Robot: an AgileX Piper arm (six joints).
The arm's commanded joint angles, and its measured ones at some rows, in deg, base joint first. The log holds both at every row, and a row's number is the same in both.
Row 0, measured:
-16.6, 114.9, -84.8, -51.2, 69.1, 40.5
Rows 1 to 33, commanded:
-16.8, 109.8, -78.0, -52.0, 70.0, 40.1
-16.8, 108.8, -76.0, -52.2, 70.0, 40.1
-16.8, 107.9, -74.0, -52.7, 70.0, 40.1
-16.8, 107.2, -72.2, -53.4, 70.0, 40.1
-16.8, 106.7, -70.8, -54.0, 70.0, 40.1
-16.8, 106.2, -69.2, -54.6, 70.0, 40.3
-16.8, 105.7, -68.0, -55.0, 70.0, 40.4
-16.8, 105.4, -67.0, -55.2, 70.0, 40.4
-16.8, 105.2, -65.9, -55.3, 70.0, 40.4
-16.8, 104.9, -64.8, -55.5, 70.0, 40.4
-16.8, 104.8, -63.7, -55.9, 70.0, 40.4
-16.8, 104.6, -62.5, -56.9, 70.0, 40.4
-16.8, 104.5, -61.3, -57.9, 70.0, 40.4
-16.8, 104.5, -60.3, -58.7, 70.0, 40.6
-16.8, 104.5, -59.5, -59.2, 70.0, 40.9
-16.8, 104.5, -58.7, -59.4, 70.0, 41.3
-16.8, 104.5, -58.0, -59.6, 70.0, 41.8
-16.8, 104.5, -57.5, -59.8, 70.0, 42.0
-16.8, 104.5, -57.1, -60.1, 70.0, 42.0
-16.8, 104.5, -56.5, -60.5, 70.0, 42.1
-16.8, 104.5, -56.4, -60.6, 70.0, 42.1
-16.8, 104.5, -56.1, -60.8, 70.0, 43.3
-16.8, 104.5, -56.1, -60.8, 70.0, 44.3
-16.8, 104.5, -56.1, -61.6, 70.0, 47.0
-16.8, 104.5, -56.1, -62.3, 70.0, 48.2
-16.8, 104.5, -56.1, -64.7, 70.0, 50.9
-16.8, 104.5, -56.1, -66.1, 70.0, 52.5
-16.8, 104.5, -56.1, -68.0, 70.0, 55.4
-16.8, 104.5, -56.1, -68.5, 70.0, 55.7
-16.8, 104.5, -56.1, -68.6, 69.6, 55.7
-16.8, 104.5, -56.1, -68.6, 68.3, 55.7
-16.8, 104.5, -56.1, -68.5, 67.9, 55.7
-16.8, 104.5, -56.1, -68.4, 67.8, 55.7
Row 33, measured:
-16.6, 105.3, -56.4, -67.4, 68.9, 55.0
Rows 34 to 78, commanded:
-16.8, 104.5, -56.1, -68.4, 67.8, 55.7
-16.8, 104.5, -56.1, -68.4, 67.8, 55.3
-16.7, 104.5, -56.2, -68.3, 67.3, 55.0
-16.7, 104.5, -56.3, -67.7, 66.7, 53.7
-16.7, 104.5, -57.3, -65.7, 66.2, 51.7
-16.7, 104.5, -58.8, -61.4, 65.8, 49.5
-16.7, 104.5, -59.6, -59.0, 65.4, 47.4
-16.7, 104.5, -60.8, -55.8, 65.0, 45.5
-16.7, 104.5, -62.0, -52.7, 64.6, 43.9
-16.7, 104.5, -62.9, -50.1, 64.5, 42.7
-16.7, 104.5, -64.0, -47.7, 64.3, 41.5
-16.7, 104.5, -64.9, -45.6, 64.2, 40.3
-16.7, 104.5, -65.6, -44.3, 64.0, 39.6
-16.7, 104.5, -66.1, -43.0, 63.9, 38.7
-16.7, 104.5, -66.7, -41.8, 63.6, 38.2
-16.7, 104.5, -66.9, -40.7, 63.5, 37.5
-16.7, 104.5, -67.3, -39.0, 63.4, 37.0
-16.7, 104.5, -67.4, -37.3, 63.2, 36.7
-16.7, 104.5, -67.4, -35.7, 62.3, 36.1
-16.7, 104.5, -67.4, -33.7, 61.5, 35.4
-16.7, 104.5, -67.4, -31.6, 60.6, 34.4
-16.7, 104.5, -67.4, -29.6, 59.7, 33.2
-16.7, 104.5, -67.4, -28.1, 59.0, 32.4
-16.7, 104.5, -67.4, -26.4, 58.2, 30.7
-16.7, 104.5, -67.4, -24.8, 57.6, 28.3
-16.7, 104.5, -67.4, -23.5, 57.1, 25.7
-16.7, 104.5, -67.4, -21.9, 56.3, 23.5
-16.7, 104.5, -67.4, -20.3, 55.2, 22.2
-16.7, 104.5, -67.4, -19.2, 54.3, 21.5
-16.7, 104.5, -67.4, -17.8, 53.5, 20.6
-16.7, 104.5, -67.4, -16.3, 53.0, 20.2
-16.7, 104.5, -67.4, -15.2, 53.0, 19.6
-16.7, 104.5, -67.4, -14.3, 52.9, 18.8
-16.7, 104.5, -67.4, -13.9, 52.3, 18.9
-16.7, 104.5, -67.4, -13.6, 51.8, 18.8
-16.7, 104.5, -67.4, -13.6, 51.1, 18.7
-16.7, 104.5, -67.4, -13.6, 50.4, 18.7
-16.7, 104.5, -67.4, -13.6, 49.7, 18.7
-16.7, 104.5, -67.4, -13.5, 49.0, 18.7
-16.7, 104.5, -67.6, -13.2, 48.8, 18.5
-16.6, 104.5, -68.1, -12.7, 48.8, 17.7
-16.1, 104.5, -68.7, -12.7, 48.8, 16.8
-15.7, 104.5, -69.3, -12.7, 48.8, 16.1
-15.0, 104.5, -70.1, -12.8, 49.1, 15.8
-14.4, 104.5, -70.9, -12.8, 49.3, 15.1
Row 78, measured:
-16.3, 105.3, -68.4, -13.3, 49.5, 17.6
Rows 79 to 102, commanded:
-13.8, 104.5, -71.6, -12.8, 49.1, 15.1
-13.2, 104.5, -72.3, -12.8, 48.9, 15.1
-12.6, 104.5, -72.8, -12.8, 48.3, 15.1
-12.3, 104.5, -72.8, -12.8, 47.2, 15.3
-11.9, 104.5, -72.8, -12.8, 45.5, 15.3
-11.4, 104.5, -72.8, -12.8, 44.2, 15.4
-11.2, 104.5, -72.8, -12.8, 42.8, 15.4
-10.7, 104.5, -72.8, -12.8, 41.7, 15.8
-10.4, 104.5, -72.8, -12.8, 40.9, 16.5
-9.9, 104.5, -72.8, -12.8, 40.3, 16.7
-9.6, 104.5, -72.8, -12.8, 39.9, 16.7
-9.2, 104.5, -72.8, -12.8, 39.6, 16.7
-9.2, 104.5, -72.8, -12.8, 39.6, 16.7
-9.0, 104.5, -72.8, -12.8, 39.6, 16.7
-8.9, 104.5, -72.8, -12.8, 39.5, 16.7
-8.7, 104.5, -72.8, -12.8, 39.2, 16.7
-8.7, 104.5, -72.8, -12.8, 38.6, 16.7
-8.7, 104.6, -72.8, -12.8, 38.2, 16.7
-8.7, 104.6, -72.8, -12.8, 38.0, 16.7
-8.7, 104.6, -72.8, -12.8, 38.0, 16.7
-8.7, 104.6, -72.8, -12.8, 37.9, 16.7
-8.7, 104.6, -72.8, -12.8, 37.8, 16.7
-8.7, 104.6, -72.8, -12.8, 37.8, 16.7
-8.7, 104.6, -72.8, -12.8, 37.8, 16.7
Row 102, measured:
-8.9, 105.3, -72.4, -13.0, 38.7, 16.6
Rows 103 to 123, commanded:
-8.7, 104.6, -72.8, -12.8, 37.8, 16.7
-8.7, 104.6, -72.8, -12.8, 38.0, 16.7
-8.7, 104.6, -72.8, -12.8, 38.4, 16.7
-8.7, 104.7, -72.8, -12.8, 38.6, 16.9
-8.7, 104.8, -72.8, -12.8, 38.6, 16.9
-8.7, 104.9, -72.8, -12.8, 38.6, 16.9
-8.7, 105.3, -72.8, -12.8, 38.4, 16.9
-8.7, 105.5, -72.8, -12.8, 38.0, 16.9
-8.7, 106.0, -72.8, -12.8, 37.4, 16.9
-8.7, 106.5, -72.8, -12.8, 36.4, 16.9
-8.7, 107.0, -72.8, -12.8, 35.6, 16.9
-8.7, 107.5, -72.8, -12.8, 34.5, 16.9
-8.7, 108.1, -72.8, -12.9, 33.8, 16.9
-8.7, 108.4, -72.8, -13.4, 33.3, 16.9
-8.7, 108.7, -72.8, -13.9, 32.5, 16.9
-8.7, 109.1, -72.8, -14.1, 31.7, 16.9
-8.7, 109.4, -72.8, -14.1, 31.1, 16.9
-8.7, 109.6, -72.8, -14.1, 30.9, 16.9
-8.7, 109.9, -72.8, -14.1, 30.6, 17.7
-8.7, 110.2, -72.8, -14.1, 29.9, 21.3
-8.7, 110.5, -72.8, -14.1, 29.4, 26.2
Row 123, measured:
-8.8, 109.7, -72.4, -13.4, 31.8, 17.4
